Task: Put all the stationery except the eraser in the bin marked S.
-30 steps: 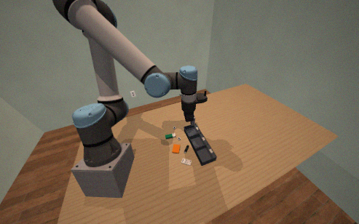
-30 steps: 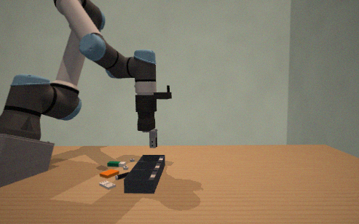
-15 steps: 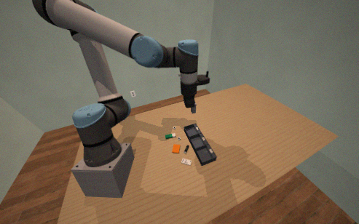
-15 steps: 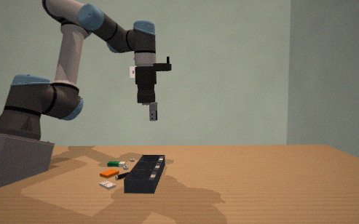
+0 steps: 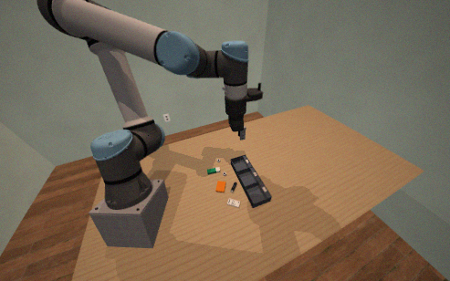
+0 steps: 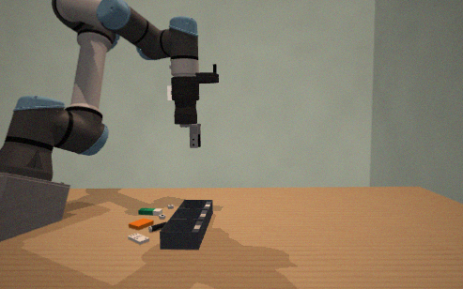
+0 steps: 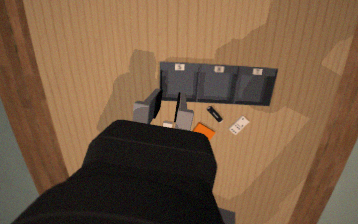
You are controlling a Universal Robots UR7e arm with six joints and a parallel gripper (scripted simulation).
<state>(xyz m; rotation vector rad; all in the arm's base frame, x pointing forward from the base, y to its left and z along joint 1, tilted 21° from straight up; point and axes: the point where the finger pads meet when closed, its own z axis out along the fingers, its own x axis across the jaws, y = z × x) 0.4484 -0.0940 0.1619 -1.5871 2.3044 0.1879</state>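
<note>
My gripper is now 210 mm above the orange block, 150 mm past it and 50 mm to the left of it. Round my hand: black stick 210 mm below, 100 mm behind, 80 mm to the right; then dark three-compartment bin tray 200 mm below, 90 mm to the right, 20 mm behind; then green-and-white stick 210 mm below, 130 mm behind, 50 mm to the left.
</note>
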